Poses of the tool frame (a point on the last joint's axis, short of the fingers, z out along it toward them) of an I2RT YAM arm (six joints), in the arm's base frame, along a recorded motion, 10 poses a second.
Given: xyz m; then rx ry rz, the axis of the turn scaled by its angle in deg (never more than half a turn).
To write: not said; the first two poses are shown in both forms.
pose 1, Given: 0.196 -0.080 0.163 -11.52 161.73 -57.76
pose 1, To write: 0.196 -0.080 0.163 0.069 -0.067 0.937 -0.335
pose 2, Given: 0.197 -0.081 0.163 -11.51 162.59 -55.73
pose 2, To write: 0.197 -0.081 0.163 0.067 -0.067 0.942 -0.323
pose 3, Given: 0.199 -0.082 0.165 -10.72 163.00 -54.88
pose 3, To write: 0.199 -0.082 0.165 0.067 -0.062 0.944 -0.318
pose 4, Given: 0.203 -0.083 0.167 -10.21 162.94 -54.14
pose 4, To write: 0.203 -0.083 0.167 0.070 -0.059 0.945 -0.314
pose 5, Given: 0.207 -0.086 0.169 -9.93 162.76 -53.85
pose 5, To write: 0.207 -0.086 0.169 0.072 -0.058 0.945 -0.313
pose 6, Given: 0.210 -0.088 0.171 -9.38 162.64 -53.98
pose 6, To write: 0.210 -0.088 0.171 0.073 -0.055 0.945 -0.314
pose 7, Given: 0.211 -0.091 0.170 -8.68 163.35 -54.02
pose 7, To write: 0.211 -0.091 0.170 0.067 -0.050 0.946 -0.313
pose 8, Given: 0.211 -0.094 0.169 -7.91 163.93 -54.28
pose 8, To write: 0.211 -0.094 0.169 0.062 -0.046 0.946 -0.313
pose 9, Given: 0.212 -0.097 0.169 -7.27 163.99 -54.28
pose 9, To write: 0.212 -0.097 0.169 0.062 -0.042 0.947 -0.313
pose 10, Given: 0.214 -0.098 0.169 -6.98 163.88 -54.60
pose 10, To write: 0.214 -0.098 0.169 0.062 -0.040 0.946 -0.315
